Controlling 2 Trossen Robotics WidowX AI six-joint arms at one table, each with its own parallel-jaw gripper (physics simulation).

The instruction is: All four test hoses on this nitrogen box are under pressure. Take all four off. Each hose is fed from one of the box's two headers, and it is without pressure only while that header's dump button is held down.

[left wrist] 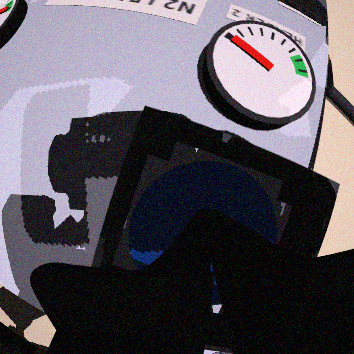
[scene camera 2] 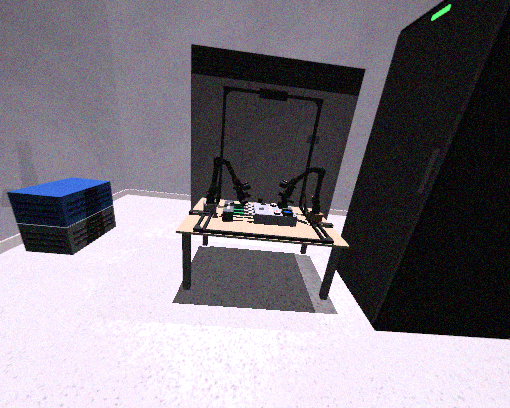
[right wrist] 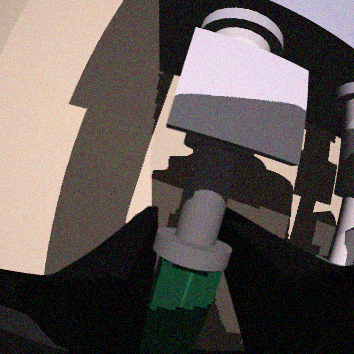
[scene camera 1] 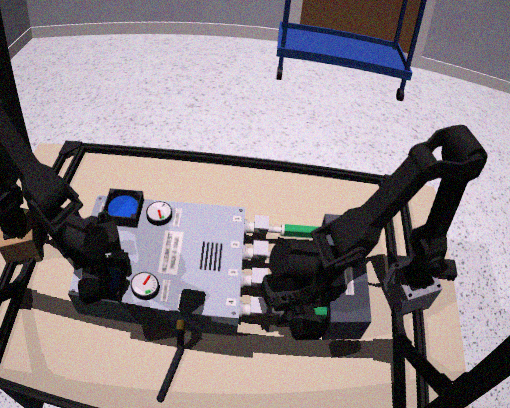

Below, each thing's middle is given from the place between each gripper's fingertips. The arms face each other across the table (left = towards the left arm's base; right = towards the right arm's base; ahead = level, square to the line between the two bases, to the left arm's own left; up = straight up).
The dark manifold block (scene camera 1: 348, 316) lies 47 cm to the right of my left hand, 11 cm ahead of it and 4 cm below it.
The dark manifold block is 14 cm to the right of my right hand, 11 cm ahead of it and 1 cm above it.
